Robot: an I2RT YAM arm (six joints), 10 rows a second.
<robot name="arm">
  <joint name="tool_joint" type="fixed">
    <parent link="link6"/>
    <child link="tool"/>
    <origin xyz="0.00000 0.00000 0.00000" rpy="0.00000 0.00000 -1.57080"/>
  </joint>
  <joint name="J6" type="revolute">
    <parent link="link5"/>
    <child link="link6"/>
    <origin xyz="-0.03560 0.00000 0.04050" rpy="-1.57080 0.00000 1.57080"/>
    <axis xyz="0 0 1"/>
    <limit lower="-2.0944" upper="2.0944"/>
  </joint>
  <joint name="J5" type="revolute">
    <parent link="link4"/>
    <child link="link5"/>
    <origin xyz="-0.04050 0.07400 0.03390" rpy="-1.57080 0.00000 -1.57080"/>
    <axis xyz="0 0 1"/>
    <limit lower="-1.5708" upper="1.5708"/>
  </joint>
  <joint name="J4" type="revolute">
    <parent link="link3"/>
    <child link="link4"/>
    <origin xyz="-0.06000 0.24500 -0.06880"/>
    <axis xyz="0 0 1"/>
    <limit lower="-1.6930" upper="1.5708"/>
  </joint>
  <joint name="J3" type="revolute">
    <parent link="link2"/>
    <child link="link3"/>
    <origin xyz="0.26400 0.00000 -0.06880" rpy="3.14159 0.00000 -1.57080"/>
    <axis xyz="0 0 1"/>
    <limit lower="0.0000" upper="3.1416"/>
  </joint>
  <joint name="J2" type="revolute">
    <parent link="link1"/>
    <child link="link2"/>
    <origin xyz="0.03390 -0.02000 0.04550" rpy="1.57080 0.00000 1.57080"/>
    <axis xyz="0 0 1"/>
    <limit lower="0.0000" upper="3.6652"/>
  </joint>
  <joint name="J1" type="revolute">
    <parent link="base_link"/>
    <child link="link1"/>
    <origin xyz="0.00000 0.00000 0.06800" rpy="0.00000 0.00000 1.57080"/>
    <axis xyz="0 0 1"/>
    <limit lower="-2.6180" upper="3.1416"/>
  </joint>
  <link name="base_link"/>
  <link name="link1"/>
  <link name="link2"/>
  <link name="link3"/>
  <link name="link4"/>
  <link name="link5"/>
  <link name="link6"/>
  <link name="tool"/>
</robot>
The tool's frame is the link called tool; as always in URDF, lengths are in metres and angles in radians.
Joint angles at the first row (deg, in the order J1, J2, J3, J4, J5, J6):
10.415, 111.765, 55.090, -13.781, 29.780, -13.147
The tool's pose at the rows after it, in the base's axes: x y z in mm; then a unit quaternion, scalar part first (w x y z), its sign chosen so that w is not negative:
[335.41, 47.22, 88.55, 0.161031, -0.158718, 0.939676, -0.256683]
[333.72, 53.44, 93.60, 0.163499, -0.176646, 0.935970, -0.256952]
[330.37, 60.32, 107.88, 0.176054, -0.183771, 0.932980, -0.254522]
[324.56, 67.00, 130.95, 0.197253, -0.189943, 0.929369, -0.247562]
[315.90, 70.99, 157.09, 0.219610, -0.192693, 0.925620, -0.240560]
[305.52, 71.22, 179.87, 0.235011, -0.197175, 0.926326, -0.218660]
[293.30, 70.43, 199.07, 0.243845, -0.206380, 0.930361, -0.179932]
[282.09, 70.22, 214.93, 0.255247, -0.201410, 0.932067, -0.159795]
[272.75, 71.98, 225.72, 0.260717, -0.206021, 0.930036, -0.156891]
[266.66, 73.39, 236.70, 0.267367, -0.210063, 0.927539, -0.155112]
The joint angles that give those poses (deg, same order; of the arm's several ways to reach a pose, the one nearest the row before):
11.005, 111.722, 55.112, -13.541, 29.780, -13.496
12.098, 110.738, 55.111, -14.196, 29.802, -14.698
13.365, 107.963, 55.113, -15.813, 29.780, -14.656
14.677, 103.416, 55.111, -18.173, 29.299, -14.655
15.705, 98.104, 55.112, -21.082, 28.841, -14.589
16.011, 93.077, 55.112, -24.426, 26.371, -14.611
16.010, 88.377, 55.111, -28.250, 21.758, -14.590
16.359, 84.466, 55.113, -31.136, 19.835, -13.301
17.235, 81.755, 55.178, -33.431, 19.814, -13.103
17.891, 79.768, 55.922, -35.463, 19.835, -13.125

